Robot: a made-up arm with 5 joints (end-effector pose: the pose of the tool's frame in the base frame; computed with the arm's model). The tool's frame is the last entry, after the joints.
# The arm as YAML. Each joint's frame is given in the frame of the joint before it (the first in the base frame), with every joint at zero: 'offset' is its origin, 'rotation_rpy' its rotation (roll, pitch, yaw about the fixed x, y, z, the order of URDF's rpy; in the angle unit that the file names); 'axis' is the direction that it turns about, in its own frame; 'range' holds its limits. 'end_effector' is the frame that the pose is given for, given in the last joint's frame.
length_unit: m
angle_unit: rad
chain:
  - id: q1
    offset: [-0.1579, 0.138, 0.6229]
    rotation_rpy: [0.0, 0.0, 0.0]
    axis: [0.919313, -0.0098, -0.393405]
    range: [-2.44, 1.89]
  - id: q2
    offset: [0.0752, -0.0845, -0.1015]
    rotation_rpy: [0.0, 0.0, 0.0]
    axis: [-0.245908, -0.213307, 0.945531]
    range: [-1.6, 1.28]
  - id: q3
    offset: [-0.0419, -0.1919, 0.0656]
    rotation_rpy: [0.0, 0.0, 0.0]
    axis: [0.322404, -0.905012, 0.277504]
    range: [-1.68, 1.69]
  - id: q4
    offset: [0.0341, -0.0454, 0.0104]
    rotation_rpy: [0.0, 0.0, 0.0]
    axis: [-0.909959, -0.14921, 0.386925]
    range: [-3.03, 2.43]
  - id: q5
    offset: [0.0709, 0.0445, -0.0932]
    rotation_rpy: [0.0, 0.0, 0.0]
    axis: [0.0, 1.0, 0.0]
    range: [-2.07, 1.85]
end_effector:
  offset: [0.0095, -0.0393, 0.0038]
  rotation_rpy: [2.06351, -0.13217, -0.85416]
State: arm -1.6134 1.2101 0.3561 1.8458 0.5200
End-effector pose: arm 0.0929 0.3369 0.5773 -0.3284 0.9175 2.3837
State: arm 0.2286 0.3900 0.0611 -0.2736 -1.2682
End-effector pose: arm 0.0308 -0.1197 0.4930 -2.3769 1.7984 -0.7705
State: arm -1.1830 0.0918 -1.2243 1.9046 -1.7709
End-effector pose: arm 0.1101 -0.0630 0.8940 0.9745 1.6083 0.3978
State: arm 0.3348 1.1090 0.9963 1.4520 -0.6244
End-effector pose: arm 0.0895 -0.0319 0.7021 -1.0275 0.9782 -2.6298
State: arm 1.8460 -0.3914 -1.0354 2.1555 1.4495
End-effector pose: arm -0.2351 0.3754 0.2822 1.1335 0.6974 -0.5604
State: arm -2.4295 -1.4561 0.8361 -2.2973 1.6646
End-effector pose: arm -0.1620 0.3027 0.7851 1.3737 0.8739 -0.7050
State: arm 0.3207 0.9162 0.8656 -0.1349 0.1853
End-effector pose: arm 0.0748 -0.0113 0.6250 2.7872 -0.1763 0.7468
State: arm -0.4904 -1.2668 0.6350 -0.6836 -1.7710
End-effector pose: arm -0.1683 -0.1116 0.6480 -0.2487 2.4853 -1.3426
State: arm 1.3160 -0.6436 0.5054 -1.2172 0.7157
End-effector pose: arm -0.1843 0.1043 0.3468 -1.1789 0.1641 0.9579
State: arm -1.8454 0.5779 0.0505 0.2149 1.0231
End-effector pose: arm 0.1857 0.2408 0.7216 -0.4974 -0.0127 0.3418
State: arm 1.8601 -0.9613 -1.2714 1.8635 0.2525
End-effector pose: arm -0.3341 0.4309 0.4818 2.7113 0.9277 -0.5624
